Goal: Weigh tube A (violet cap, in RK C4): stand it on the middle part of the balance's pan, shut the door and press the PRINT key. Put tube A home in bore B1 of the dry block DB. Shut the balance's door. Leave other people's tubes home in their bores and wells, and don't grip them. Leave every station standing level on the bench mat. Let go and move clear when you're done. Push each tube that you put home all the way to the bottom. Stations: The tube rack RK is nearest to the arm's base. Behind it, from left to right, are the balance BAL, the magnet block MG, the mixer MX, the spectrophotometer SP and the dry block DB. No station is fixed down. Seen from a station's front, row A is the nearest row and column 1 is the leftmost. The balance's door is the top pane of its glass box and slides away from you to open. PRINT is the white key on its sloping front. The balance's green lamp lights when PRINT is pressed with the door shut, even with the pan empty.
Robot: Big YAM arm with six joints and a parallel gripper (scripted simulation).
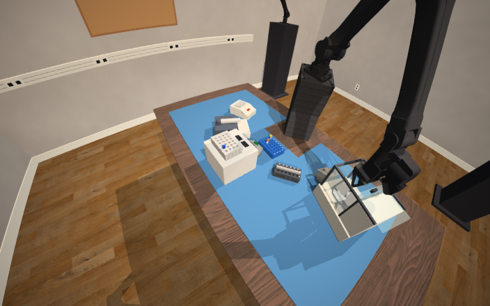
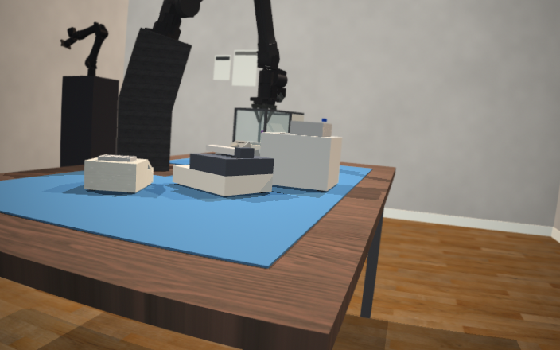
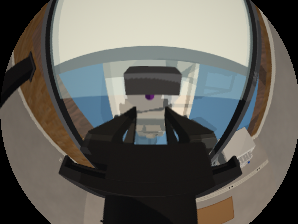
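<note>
The balance door lies 4 cm ahead of my hand, 8 cm to the left of it and 4 cm above it. From my hand the other things lie so: blue rack RK (2 cm ahead, 44 cm to the right, 15 cm below); then round white print key (6 cm behind, 14 cm to the right, 10 cm below); then dark magnet block (8 cm ahead, 26 cm to the right, 15 cm below).
</note>
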